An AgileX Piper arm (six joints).
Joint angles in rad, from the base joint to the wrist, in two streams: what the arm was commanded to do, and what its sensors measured. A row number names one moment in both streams.
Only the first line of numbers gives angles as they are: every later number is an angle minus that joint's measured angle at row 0.
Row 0, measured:
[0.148 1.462 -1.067 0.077 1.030 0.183]
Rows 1 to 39, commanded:
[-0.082 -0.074 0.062 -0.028 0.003 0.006]
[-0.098 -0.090 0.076 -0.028 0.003 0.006]
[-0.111 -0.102 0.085 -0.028 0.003 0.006]
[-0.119 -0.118 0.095 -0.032 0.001 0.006]
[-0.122 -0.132 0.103 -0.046 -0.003 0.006]
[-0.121 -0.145 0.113 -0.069 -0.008 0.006]
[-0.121 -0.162 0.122 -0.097 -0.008 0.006]
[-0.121 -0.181 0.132 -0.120 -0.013 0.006]
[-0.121 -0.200 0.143 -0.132 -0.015 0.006]
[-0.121 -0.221 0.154 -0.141 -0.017 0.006]
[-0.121 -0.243 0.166 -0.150 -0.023 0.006]
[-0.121 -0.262 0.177 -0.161 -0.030 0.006]
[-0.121 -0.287 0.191 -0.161 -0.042 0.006]
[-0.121 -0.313 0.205 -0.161 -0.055 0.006]
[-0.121 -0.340 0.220 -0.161 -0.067 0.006]
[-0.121 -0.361 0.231 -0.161 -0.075 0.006]
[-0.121 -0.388 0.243 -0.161 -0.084 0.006]
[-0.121 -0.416 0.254 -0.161 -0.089 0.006]
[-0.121 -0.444 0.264 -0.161 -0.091 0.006]
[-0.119 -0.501 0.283 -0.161 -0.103 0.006]
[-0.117 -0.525 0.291 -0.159 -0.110 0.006]
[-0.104 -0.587 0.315 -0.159 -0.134 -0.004]
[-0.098 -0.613 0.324 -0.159 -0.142 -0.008]
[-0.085 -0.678 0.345 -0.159 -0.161 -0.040]
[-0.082 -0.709 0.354 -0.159 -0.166 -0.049]
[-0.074 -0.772 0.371 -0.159 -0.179 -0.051]
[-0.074 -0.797 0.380 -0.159 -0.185 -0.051]
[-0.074 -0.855 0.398 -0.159 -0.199 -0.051]
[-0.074 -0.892 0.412 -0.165 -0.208 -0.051]
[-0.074 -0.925 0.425 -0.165 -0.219 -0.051]
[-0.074 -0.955 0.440 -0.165 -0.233 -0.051]
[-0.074 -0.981 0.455 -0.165 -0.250 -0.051]
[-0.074 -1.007 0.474 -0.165 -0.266 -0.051]
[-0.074 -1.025 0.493 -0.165 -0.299 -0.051]
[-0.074 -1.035 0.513 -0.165 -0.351 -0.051]
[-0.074 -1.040 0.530 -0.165 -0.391 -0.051]
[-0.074 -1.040 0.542 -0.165 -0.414 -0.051]
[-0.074 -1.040 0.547 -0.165 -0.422 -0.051]
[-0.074 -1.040 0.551 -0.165 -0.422 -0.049]
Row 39, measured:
[-0.078 -1.034 0.525 -0.158 -0.362 -0.040]
